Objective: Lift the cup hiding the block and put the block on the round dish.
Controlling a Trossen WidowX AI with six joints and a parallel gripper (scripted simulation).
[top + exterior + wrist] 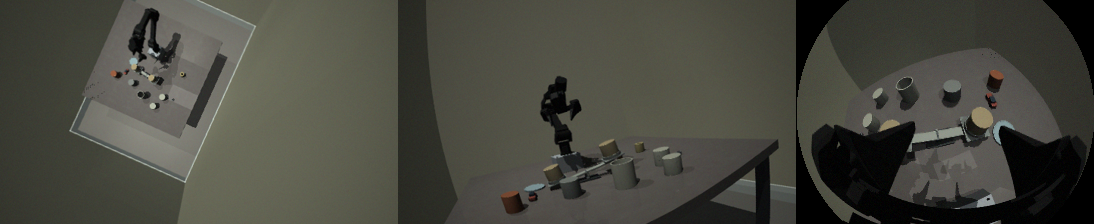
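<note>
Now: gripper tip 22 cm above the teal block, 9 cm to the left of it and 8 cm short of it. The rest, counted from my gripper tip: grey cup 25 cm ahead, 22 cm below, 2 cm to the right; then red piece 24 cm below, 20 cm to the right, 18 cm ahead; then light blue round dish 25 cm below, 20 cm to the right, 3 cm ahead.
</note>
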